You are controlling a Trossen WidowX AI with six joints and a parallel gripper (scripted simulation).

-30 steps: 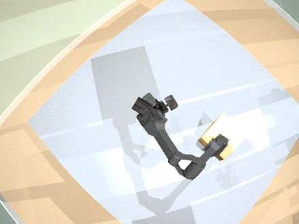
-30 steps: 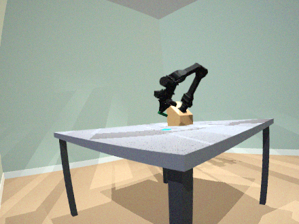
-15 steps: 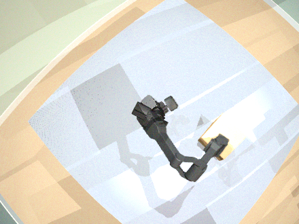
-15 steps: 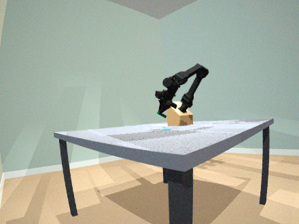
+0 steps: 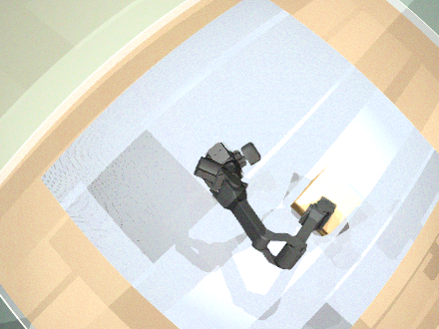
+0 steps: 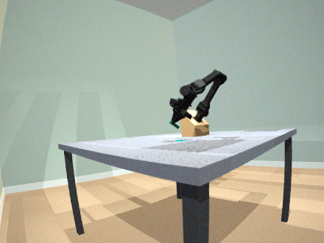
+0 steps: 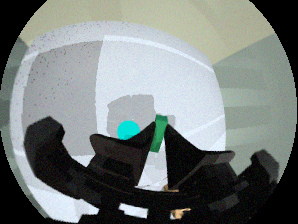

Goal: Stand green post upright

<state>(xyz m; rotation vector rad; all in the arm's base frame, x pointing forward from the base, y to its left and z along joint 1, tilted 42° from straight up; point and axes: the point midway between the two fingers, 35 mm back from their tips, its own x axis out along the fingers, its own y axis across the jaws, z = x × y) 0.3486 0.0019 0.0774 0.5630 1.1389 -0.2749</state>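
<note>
Right now my gripper tip is 100 mm above the cyan circle, 40 mm to the right of it and 10 mm past it. Also, from my gripper tip: green post 20 mm behind, 10 mm below.
</note>
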